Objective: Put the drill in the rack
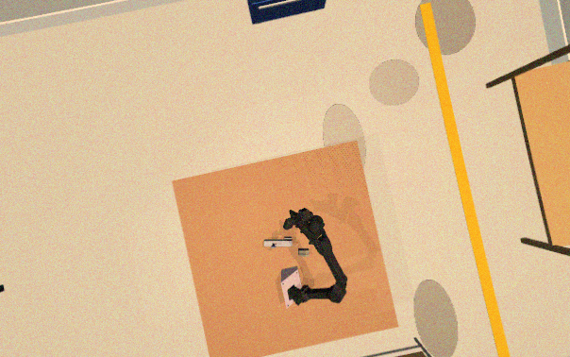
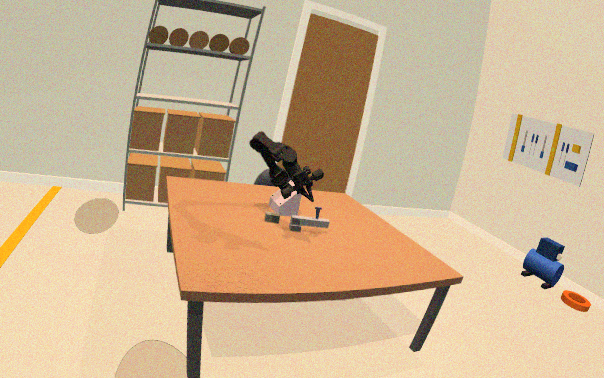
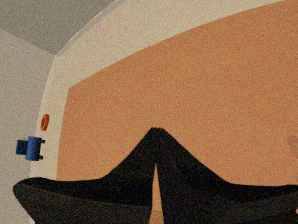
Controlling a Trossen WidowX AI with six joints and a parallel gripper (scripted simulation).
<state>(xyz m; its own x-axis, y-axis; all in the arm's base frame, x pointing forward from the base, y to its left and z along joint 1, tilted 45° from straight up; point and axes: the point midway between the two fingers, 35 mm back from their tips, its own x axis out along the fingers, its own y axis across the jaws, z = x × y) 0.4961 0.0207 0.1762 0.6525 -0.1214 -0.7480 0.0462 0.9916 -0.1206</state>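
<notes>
My gripper tip is now 220 mm past the dark key knob, 150 mm to the right of it and 130 mm above it. Also, from my gripper tip: drill: 230 mm behind, 100 mm to the left, 170 mm below; dark grey rack: 330 mm behind, 30 mm to the right, 210 mm below; block: 230 mm behind, 120 mm to the left, 180 mm below.
</notes>
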